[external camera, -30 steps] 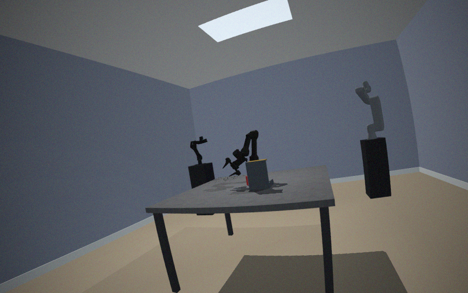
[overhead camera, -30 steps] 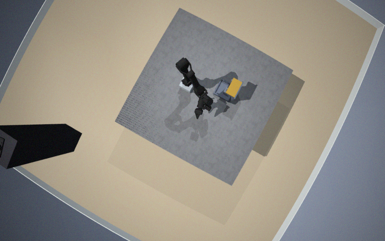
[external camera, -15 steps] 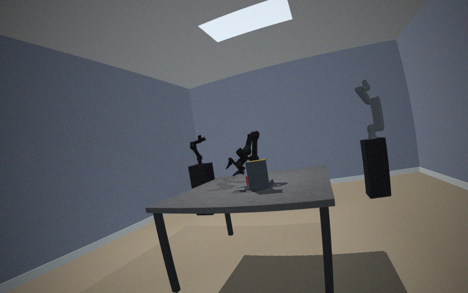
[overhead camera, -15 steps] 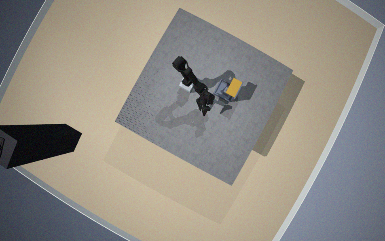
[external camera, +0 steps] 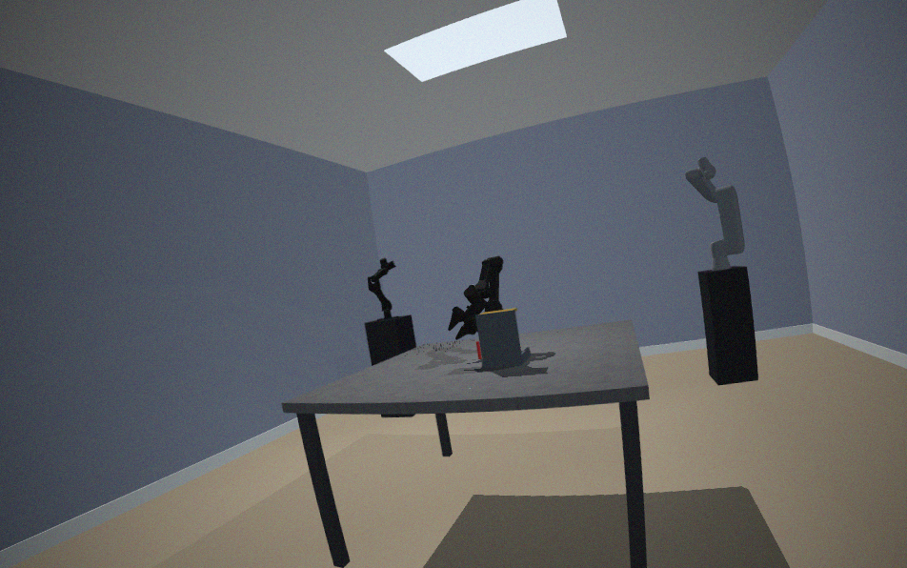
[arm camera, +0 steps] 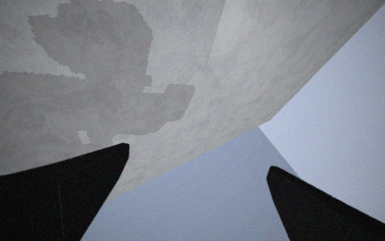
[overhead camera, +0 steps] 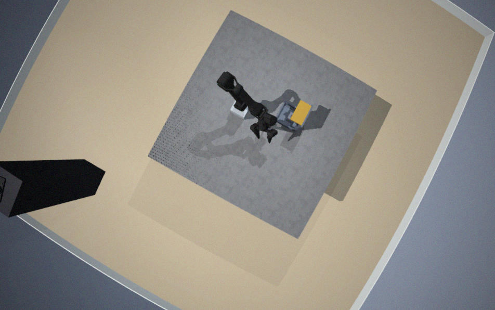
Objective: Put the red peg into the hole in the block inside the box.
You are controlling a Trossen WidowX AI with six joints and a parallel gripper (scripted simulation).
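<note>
Now: the red peg 4 cm behind my gripper tip, 10 cm to the left of it and 9 cm below it. The rest, counted from my gripper tip: orange roof: 12 cm ahead, 26 cm to the left, 8 cm above.
</note>
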